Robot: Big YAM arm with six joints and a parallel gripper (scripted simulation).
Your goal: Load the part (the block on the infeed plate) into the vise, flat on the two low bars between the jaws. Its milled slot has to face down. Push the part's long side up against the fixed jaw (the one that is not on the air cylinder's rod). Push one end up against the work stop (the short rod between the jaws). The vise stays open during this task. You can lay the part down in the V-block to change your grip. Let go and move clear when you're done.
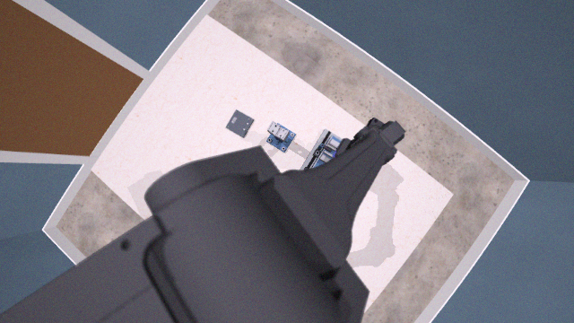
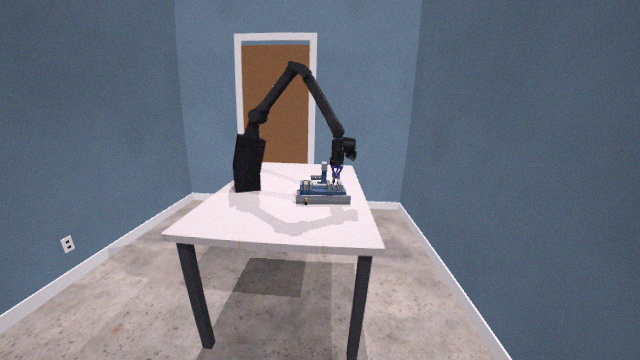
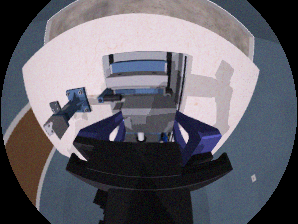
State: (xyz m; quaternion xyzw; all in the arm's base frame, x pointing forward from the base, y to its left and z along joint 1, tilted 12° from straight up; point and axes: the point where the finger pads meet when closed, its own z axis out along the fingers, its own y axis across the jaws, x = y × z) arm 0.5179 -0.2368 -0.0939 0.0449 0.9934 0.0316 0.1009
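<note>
Now: the part 1 cm below my hand. The rest, counted from my hand: dark square plate: 5 cm behind, 43 cm to the left, 14 cm below.
</note>
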